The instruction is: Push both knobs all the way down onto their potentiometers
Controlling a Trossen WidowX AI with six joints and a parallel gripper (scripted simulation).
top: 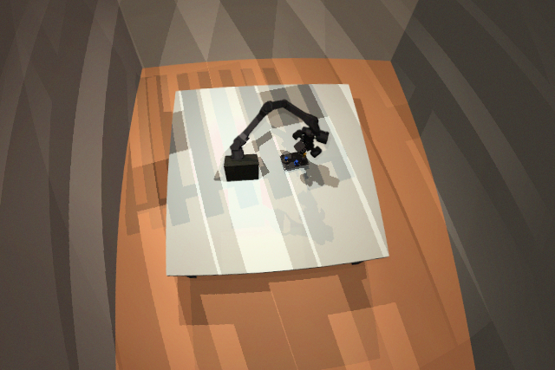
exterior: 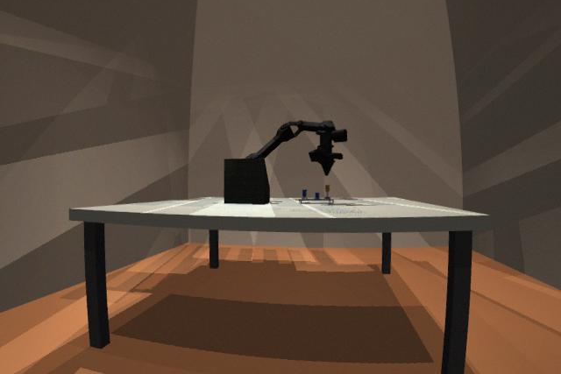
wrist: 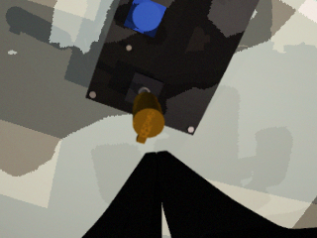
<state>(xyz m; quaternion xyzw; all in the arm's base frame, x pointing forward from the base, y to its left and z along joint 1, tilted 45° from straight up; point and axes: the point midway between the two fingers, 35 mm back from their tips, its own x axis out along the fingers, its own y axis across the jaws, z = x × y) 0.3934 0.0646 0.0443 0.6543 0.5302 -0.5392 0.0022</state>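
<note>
My gripper tip is now 60 mm above the orange knob. The rest, counted from my gripper tip: blue knob (100 mm behind, 80 mm below, 20 mm to the right).
</note>
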